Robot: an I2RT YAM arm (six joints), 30 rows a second.
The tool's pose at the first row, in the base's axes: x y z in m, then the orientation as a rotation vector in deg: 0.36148 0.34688 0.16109 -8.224 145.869 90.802
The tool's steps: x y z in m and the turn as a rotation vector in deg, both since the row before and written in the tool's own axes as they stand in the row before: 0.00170 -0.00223 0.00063 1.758 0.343 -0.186; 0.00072 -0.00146 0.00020 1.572 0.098 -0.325; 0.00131 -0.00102 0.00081 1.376 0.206 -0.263; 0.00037 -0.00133 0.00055 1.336 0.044 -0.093; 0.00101 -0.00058 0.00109 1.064 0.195 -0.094; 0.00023 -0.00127 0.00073 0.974 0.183 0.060; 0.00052 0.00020 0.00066 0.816 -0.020 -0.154; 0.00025 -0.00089 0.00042 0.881 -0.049 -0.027; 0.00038 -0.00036 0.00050 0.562 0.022 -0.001
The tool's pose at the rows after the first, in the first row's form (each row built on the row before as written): 0.36019 0.34645 0.15856 -8.552 147.351 88.559; 0.35972 0.34593 0.15708 -8.875 148.413 86.416; 0.35865 0.34611 0.15559 -9.224 149.421 84.573; 0.35854 0.34589 0.15412 -9.232 150.332 82.778; 0.35772 0.34648 0.15289 -9.386 151.161 81.382; 0.35775 0.34639 0.15141 -9.340 151.979 80.142; 0.35725 0.34703 0.15111 -9.439 152.425 78.988; 0.35718 0.34685 0.15011 -9.343 152.938 77.773; 0.35690 0.34703 0.14947 -9.298 153.311 77.016
